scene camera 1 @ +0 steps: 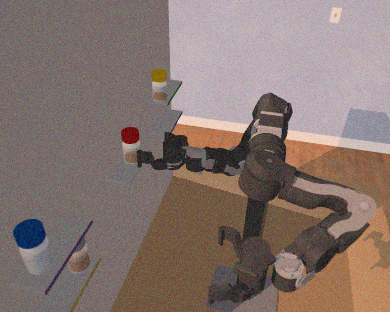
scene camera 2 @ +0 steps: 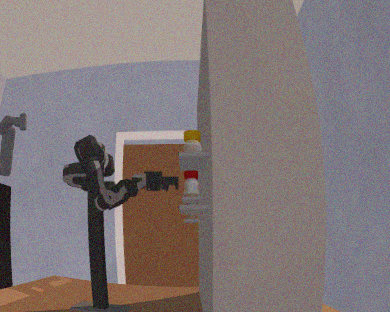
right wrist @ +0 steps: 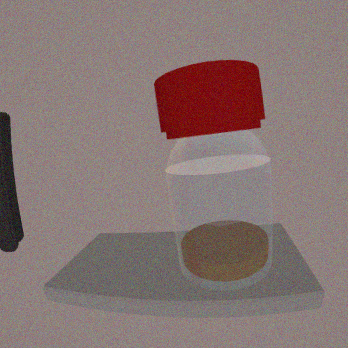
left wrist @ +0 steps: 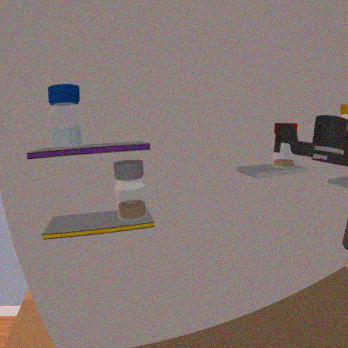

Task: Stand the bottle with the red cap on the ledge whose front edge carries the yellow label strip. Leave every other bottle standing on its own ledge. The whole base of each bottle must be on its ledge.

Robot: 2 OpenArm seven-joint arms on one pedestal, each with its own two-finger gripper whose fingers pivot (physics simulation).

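The red-capped bottle (scene camera 1: pixel 131 147) (scene camera 2: pixel 191 186) (left wrist: pixel 284 163) (right wrist: pixel 220 200) stands upright on a ledge (scene camera 1: pixel 119 176) (left wrist: pixel 255 171) (right wrist: pixel 120 265) with a plain grey front edge; its base looks fully on it. My right gripper (scene camera 1: pixel 154 147) (scene camera 2: pixel 176 183) is open, in front of the bottle and apart from it; one dark finger shows at the right wrist view's left edge. The ledge with the yellow strip (scene camera 1: pixel 86 285) (left wrist: pixel 100 232) carries a grey-capped bottle (scene camera 1: pixel 79 261) (left wrist: pixel 131 195) at its right end in the left wrist view. My left gripper (scene camera 1: pixel 216 265) is open, away from the wall.
A blue-capped bottle (scene camera 1: pixel 36 255) (left wrist: pixel 66 120) stands on the purple-strip ledge (scene camera 1: pixel 60 272) (left wrist: pixel 90 149), above the yellow-strip ledge. A yellow-capped bottle (scene camera 1: pixel 159 91) (scene camera 2: pixel 192 142) stands on the green-edged ledge (scene camera 1: pixel 174 89). A blue-edged ledge (scene camera 1: pixel 170 120) sits below it.
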